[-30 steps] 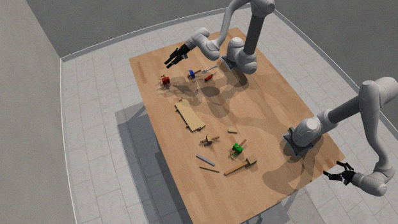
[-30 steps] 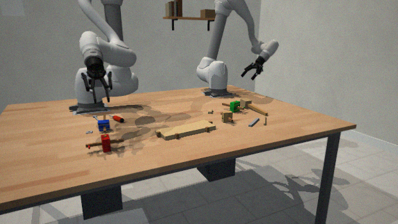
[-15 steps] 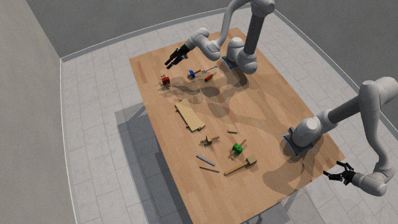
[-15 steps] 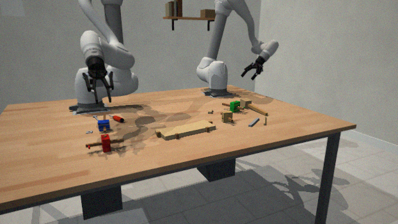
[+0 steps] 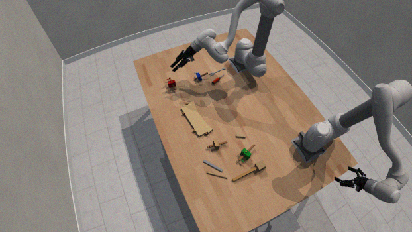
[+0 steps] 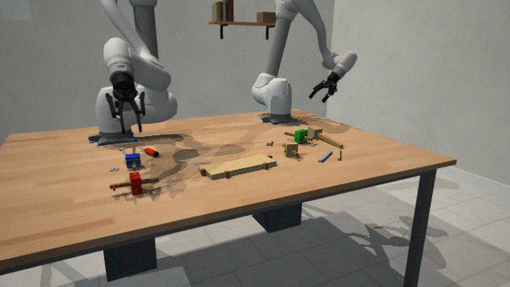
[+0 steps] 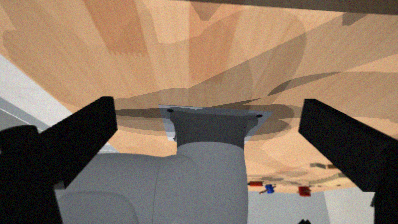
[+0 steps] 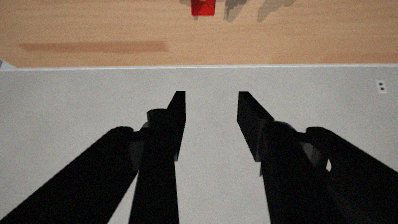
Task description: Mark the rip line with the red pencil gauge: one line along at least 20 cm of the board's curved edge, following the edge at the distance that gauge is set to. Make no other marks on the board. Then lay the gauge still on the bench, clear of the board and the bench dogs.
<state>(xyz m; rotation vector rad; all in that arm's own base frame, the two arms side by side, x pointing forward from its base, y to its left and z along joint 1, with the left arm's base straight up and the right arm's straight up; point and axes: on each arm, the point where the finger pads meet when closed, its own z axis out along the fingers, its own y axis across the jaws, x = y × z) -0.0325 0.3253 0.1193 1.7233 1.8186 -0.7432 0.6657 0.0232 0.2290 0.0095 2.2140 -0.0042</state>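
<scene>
Right now my right hand is 4 cm short of the red pencil gauge, 2 cm to the left of it and 18 cm above it. Also, from my right hand: wrench (39 cm behind, 2 cm to the left, 23 cm below); red-handled screwdriver (35 cm behind, 11 cm to the left, 22 cm below); blue gauge (21 cm behind, 3 cm to the left, 21 cm below).
</scene>
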